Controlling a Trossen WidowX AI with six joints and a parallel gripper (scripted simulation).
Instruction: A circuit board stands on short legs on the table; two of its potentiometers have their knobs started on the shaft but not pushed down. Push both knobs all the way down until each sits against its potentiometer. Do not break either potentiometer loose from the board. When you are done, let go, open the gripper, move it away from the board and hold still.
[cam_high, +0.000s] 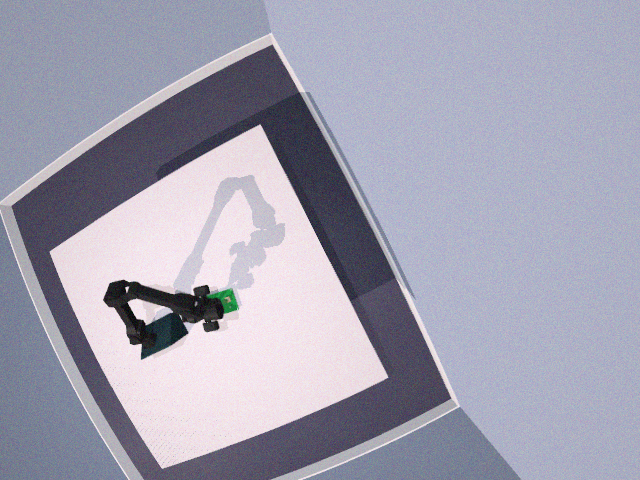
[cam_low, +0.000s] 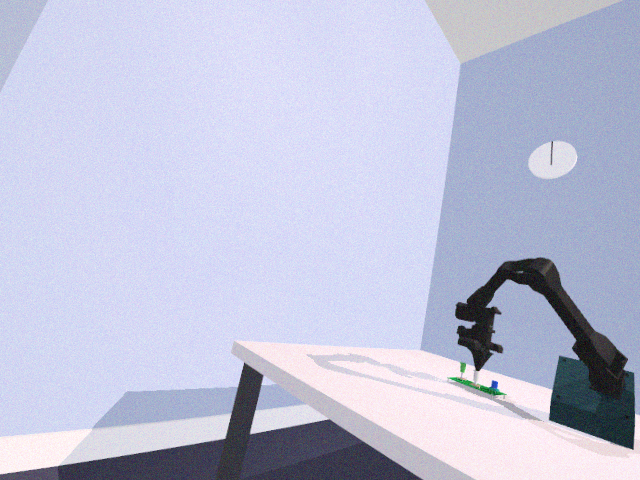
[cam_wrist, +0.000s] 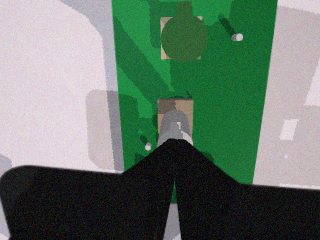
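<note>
The green knob lies 50 mm ahead of my gripper tip. Also, from my gripper tip: white knob (20 mm below).
</note>
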